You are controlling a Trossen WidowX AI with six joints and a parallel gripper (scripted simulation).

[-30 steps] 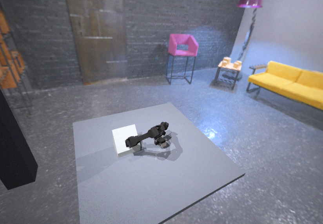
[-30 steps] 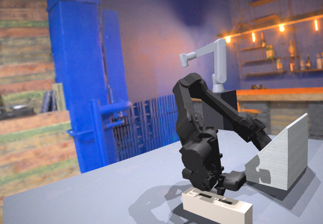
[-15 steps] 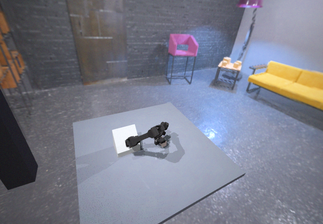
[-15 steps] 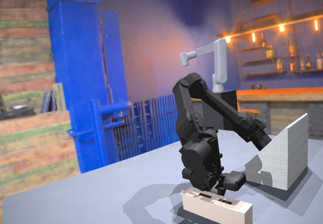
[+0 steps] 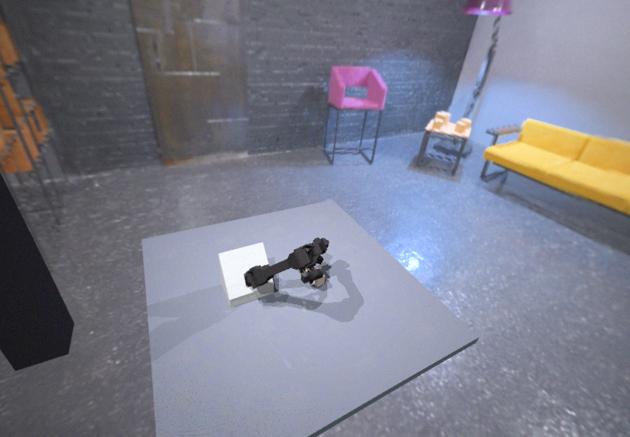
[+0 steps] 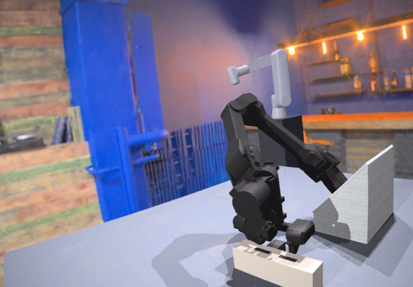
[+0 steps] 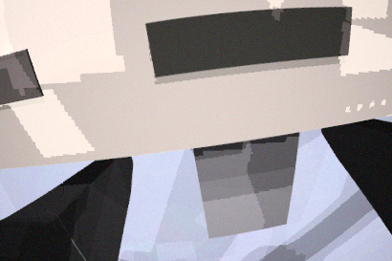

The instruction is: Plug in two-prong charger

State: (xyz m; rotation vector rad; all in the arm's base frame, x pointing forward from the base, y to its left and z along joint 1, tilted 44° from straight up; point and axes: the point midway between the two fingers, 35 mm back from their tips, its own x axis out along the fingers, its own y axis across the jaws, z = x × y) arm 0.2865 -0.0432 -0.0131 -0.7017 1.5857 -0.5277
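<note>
The dark grey charger lies 2 cm ahead of my gripper tip and 1 cm above it.
</note>
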